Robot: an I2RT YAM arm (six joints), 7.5 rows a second.
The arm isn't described. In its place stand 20 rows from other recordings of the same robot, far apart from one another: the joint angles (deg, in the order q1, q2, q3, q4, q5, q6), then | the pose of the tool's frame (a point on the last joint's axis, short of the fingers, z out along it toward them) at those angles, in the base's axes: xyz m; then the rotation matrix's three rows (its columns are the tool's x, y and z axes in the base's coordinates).
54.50, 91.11, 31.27, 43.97, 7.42, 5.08 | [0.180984 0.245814 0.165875], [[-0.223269 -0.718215 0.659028], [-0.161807 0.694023 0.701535], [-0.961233 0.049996 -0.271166]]
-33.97, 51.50, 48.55, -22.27, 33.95, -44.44 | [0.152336 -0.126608 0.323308], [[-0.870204 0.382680 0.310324], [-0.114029 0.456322 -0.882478], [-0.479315 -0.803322 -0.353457]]
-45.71, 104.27, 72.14, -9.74, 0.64, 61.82 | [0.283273 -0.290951 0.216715], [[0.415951 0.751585 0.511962], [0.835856 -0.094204 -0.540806], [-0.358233 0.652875 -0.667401]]
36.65, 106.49, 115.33, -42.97, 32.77, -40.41 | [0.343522 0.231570 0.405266], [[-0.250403 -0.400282 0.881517], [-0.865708 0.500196 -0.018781], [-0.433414 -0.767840 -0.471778]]
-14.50, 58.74, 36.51, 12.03, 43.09, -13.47 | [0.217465 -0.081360 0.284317], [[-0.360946 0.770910 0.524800], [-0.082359 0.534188 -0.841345], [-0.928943 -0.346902 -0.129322]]
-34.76, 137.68, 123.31, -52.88, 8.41, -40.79 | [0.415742 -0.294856 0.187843], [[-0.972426 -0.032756 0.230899], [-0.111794 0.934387 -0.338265], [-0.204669 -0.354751 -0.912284]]
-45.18, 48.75, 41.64, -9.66, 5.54, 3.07 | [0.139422 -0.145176 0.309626], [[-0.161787 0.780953 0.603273], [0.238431 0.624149 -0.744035], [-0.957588 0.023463 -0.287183]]
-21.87, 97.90, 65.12, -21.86, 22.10, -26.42 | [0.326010 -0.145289 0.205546], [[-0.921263 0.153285 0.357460], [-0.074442 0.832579 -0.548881], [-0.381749 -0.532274 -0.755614]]
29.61, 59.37, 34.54, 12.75, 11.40, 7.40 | [0.211723 0.112231 0.269449], [[-0.221171 -0.290237 0.931045], [0.019525 0.953179 0.301776], [-0.975040 0.084923 -0.205148]]
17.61, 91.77, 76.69, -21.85, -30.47, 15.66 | [0.341487 0.127332 0.308671], [[-0.726098 -0.468506 0.503274], [0.013617 0.721996 0.691763], [-0.687457 0.509141 -0.517860]]
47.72, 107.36, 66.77, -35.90, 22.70, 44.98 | [0.244833 0.248837 0.147747], [[-0.902306 0.022479 0.430510], [-0.023010 0.994705 -0.100165], [-0.430482 -0.100286 -0.897011]]
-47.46, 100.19, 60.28, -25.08, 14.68, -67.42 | [0.222534 -0.255857 0.163903], [[-0.960266 -0.264249 0.089789], [-0.274623 0.837354 -0.472674], [0.049719 -0.478551 -0.876651]]
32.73, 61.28, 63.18, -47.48, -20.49, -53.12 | [0.170887 0.124648 0.336443], [[0.209402 -0.908245 0.362273], [-0.756118 0.084521 0.648954], [-0.620029 -0.409814 -0.669042]]
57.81, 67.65, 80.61, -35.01, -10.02, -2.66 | [0.125805 0.211480 0.430145], [[-0.157116 -0.927580 0.338985], [-0.335379 0.372963 0.865112], [-0.928889 0.022234 -0.369689]]
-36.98, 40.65, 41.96, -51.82, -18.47, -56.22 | [0.112071 -0.070272 0.267900], [[-0.683232 -0.284676 0.672424], [-0.472401 0.874523 -0.109757], [-0.556805 -0.392644 -0.731983]]
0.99, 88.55, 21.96, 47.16, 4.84, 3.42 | [0.268971 0.001644 0.140006], [[-0.328294 0.082071 0.941003], [0.053778 0.996226 -0.068125], [-0.943043 0.028240 -0.331469]]
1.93, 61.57, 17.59, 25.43, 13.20, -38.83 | [0.215440 -0.000874 0.184141], [[-0.362792 -0.056352 0.930165], [-0.623017 0.756959 -0.197136], [-0.692988 -0.651028 -0.309727]]
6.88, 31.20, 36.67, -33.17, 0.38, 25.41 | [0.128482 0.015265 0.282396], [[-0.465748 0.095090 0.879793], [0.375999 0.921265 0.099475], [-0.801064 0.377131 -0.464832]]
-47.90, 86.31, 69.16, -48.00, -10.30, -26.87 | [0.206270 -0.218789 0.263111], [[-0.849848 0.331309 0.409869], [0.277260 0.942439 -0.186912], [-0.448203 -0.045207 -0.892788]]
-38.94, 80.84, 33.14, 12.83, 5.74, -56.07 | [0.213225 -0.176874 0.170749], [[-0.820039 0.015723 0.572091], [-0.398764 0.701332 -0.590865], [-0.410516 -0.712662 -0.568850]]
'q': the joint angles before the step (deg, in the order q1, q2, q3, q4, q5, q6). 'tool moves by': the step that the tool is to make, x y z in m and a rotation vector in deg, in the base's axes. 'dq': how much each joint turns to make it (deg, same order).
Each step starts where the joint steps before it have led.
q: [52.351 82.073 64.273 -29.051 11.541 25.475]
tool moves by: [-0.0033 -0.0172 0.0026 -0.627 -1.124 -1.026]
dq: [-1.463 -3.570 -2.495 -0.618 0.623 -1.216]
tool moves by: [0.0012 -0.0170 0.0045 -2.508 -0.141 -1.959]
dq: [-2.234 -2.223 -0.272 -3.464 1.080 -1.410]
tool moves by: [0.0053 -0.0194 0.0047 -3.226 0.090 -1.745]
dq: [-3.479 -1.679 0.321 -3.767 0.467 -2.789]
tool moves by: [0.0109 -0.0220 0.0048 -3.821 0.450 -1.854]
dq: [-5.025 -0.691 1.128 -3.757 -0.073 -4.156]
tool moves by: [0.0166 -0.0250 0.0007 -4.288 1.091 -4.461]
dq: [-6.319 0.774 1.373 -3.255 1.091 -3.247]
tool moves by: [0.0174 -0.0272 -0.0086 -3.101 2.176 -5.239]
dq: [-6.892 1.460 -0.202 -1.184 0.370 -2.328]
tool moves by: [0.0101 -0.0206 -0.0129 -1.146 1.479 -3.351]
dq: [-4.959 0.799 -1.991 1.391 -0.492 -1.645]
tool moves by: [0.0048 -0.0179 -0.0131 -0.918 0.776 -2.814]
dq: [-3.947 0.154 -2.701 2.144 -0.075 -1.321]
